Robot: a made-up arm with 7 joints. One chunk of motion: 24 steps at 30 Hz.
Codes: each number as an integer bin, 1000 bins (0 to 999) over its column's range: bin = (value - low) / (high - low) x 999, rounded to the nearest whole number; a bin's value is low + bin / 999 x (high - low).
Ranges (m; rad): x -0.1..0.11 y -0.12..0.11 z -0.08..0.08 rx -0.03..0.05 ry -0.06..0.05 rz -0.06..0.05
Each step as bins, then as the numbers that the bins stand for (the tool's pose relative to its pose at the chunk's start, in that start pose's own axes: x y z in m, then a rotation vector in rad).
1 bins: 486 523 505 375 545 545
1 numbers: 0.0022 0.0004 0.0009 0.0000 0.0000 0.0000
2 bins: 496 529 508 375 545 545
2 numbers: 0.0043 0.0018 0.0014 0.0000 0.0000 0.0000
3 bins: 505 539 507 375 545 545
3 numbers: 0.0062 0.0041 0.0012 0.0000 0.0000 0.0000
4 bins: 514 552 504 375 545 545
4 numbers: 0.0080 0.0071 0.0007 0.0000 0.0000 0.0000
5 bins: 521 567 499 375 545 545
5 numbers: 0.0095 0.0105 -0.0001 0.0000 0.0000 0.0000
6 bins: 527 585 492 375 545 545
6 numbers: 0.0108 0.0147 -0.0012 0.0000 0.0000 0.0000
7 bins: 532 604 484 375 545 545
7 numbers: 0.0118 0.0191 -0.0025 0.0000 0.0000 0.0000
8 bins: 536 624 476 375 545 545
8 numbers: 0.0127 0.0237 -0.0038 0.0000 0.0000 0.0000
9 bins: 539 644 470 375 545 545
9 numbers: 0.0133 0.0283 -0.0047 0.0000 0.0000 0.0000
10 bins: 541 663 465 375 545 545
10 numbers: 0.0137 0.0326 -0.0055 0.0000 0.0000 0.0000
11 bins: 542 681 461 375 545 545
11 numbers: 0.0139 0.0368 -0.0062 0.0000 0.0000 0.0000
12 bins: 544 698 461 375 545 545
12 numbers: 0.0144 0.0407 -0.0062 0.0000 0.0000 0.0000
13 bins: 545 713 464 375 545 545
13 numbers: 0.0146 0.0442 -0.0057 0.0000 0.0000 0.0000
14 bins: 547 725 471 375 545 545
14 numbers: 0.0150 0.0469 -0.0046 0.0000 0.0000 0.0000
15 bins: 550 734 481 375 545 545
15 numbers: 0.0156 0.0490 -0.0030 0.0000 0.0000 0.0000
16 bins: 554 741 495 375 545 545
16 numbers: 0.0165 0.0506 -0.0007 0.0000 0.0000 0.0000
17 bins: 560 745 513 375 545 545
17 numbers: 0.0177 0.0515 0.0022 0.0000 0.0000 0.0000
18 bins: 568 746 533 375 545 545
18 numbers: 0.0194 0.0518 0.0054 0.0000 0.0000 0.0000
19 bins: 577 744 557 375 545 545
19 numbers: 0.0213 0.0513 0.0092 0.0000 0.0000 0.0000
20 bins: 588 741 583 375 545 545
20 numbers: 0.0236 0.0506 0.0134 0.0000 0.0000 0.0000
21 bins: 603 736 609 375 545 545
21 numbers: 0.0268 0.0494 0.0175 0.0000 0.0000 0.0000
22 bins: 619 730 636 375 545 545
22 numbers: 0.0301 0.0481 0.0219 0.0000 0.0000 0.0000
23 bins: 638 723 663 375 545 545
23 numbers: 0.0341 0.0465 0.0262 0.0000 0.0000 0.0000
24 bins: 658 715 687 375 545 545
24 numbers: 0.0383 0.0446 0.0300 0.0000 0.0000 0.0000
